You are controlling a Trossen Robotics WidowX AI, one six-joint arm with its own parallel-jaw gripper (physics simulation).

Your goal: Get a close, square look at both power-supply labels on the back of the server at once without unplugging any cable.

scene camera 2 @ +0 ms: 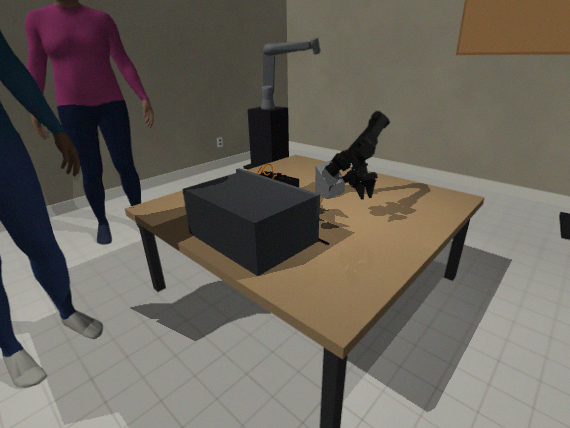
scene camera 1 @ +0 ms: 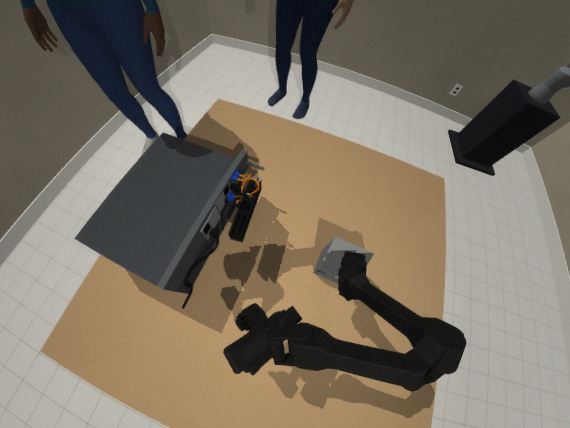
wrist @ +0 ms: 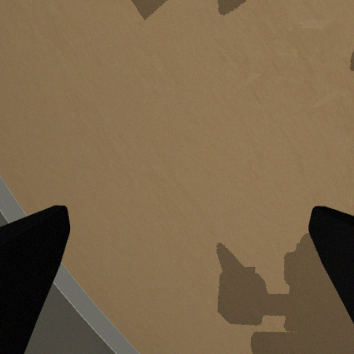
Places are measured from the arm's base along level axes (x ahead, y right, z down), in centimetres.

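Pixels of known places: gripper, fingertip midpoint: (scene camera 2: 366, 198) (wrist: 192, 219); arm's base, link origin: (scene camera 2: 332, 170) (scene camera 1: 353, 261).
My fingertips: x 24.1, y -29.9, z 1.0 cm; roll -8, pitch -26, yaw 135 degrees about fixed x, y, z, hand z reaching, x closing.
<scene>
Ahead of a thing's pixels: the offset from my fingertips to its top centre. "pt": to the spot under its first point. Level surfaces: height alone.
The dark grey server (scene camera 1: 150, 200) (scene camera 2: 225, 227) sits on the table @(dz +11.2 cm) (scene camera 1: 395, 200) (scene camera 2: 400, 260) (wrist: 150, 125). Its back faces the arm's side. Orange cables @(pt dx +10.6, dy +42.3, dz -9.0 cm) (scene camera 1: 257, 189) (scene camera 2: 265, 168) with blue plugs and a black cord (scene camera 1: 189, 280) come out at that back. A long black part @(pt dx +12.4, dy +33.4, dz -2.2 cm) (scene camera 1: 244, 222) (scene camera 2: 286, 180) lies beside it. The power-supply labels cannot be made out in the scene views, and the server does not show in the wrist view. My gripper (scene camera 2: 367, 195) (wrist: 192, 219) is open and empty, pointing down above the table, well apart from the server.
The arm stands on a grey wedge-shaped mount (scene camera 1: 327, 252) (scene camera 2: 322, 186). A black pedestal (scene camera 1: 495, 125) (scene camera 2: 270, 137) with a grey arm stands beyond the table. Two people stand near the server end. A pale strip (wrist: 90, 306) crosses the wrist view's lower left.
</scene>
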